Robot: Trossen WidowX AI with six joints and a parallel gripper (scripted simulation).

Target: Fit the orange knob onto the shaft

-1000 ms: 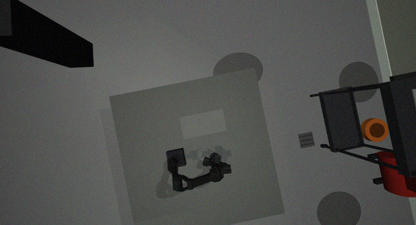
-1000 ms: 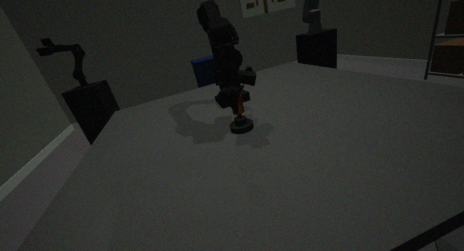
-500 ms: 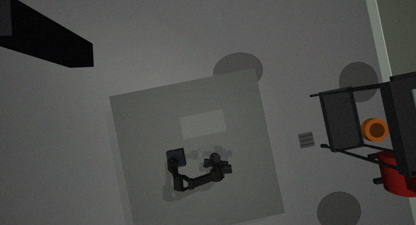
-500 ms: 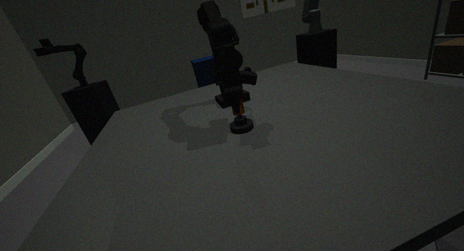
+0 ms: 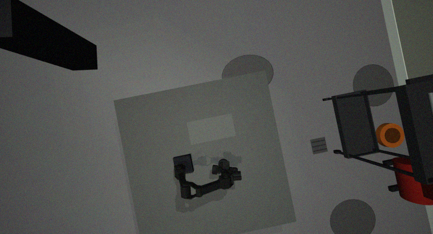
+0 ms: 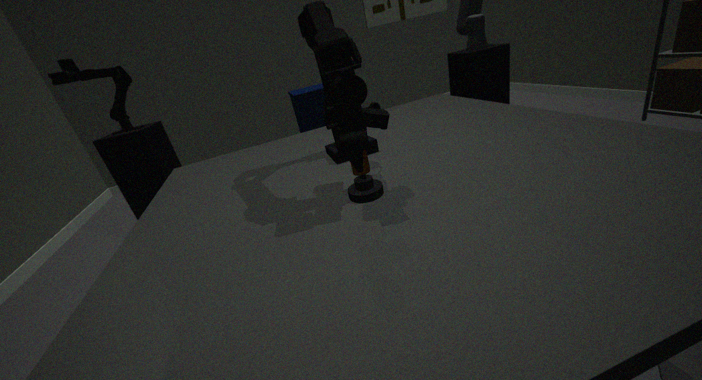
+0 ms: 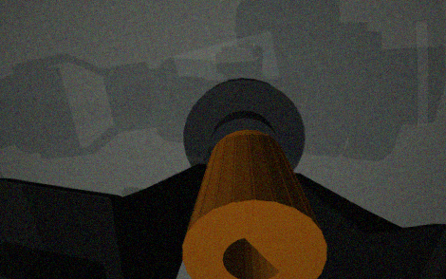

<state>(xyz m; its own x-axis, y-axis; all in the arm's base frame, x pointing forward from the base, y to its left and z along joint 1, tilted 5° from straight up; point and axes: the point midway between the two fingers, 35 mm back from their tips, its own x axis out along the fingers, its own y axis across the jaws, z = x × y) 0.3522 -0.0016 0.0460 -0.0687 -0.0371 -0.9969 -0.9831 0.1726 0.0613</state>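
Now: the orange knob 2 cm above my gripper tip. Also, from my gripper tip: dark round pedestal: 4 cm below.
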